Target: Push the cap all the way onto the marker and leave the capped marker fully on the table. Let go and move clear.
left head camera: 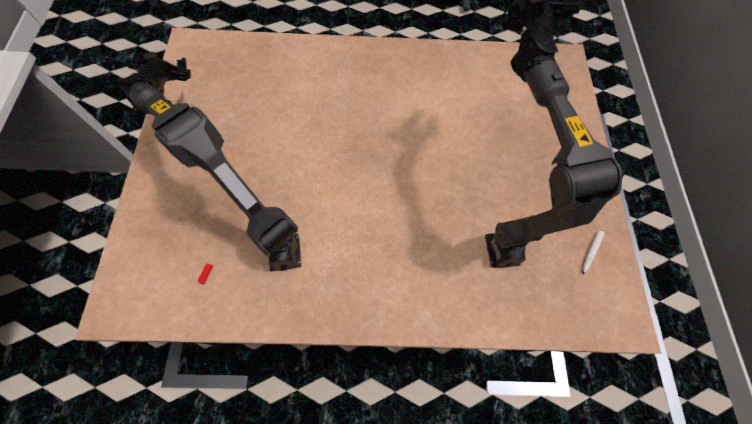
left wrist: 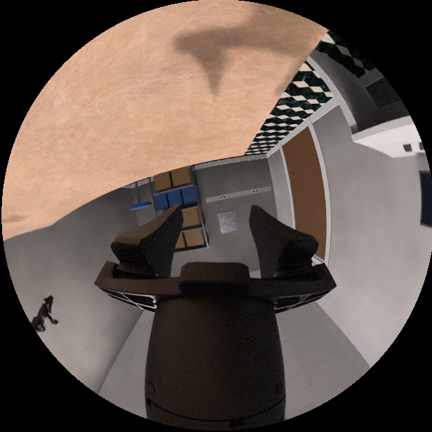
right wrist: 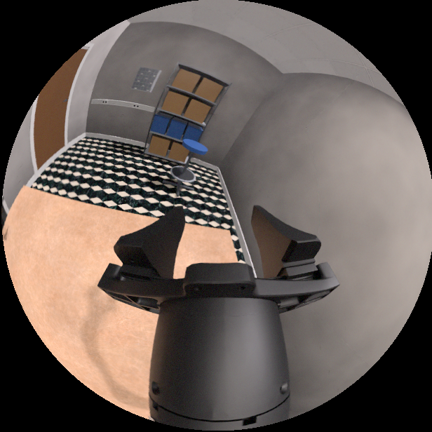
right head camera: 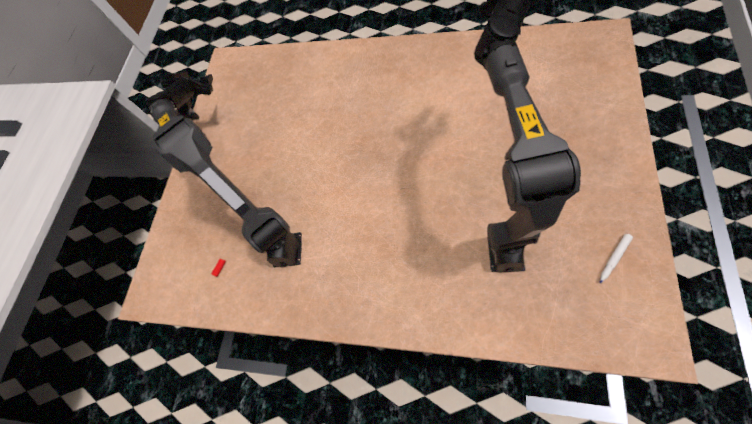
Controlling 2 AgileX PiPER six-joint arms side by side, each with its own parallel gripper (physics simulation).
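Observation:
The red cap (left head camera: 205,273) (right head camera: 218,267) lies on its side at the lower left of the tan table (left head camera: 342,316) (right head camera: 368,316). The white marker (left head camera: 593,252) (right head camera: 616,258) lies uncapped near the table's right edge, its dark blue tip toward the bottom of the picture. Cap and marker are far apart. My left gripper (left head camera: 184,69) (right head camera: 203,97) (left wrist: 215,212) is open and empty, raised near the table's upper left edge. My right gripper (right wrist: 217,213) is open and empty, raised beyond the table's far right part; the head views show it poorly or cut off.
The left arm base (left head camera: 284,256) (right head camera: 284,252) stands between the cap and the table's middle. The right arm base (left head camera: 505,250) (right head camera: 507,255) stands left of the marker. A white-topped cabinet (right head camera: 47,158) stands beyond the table's left edge.

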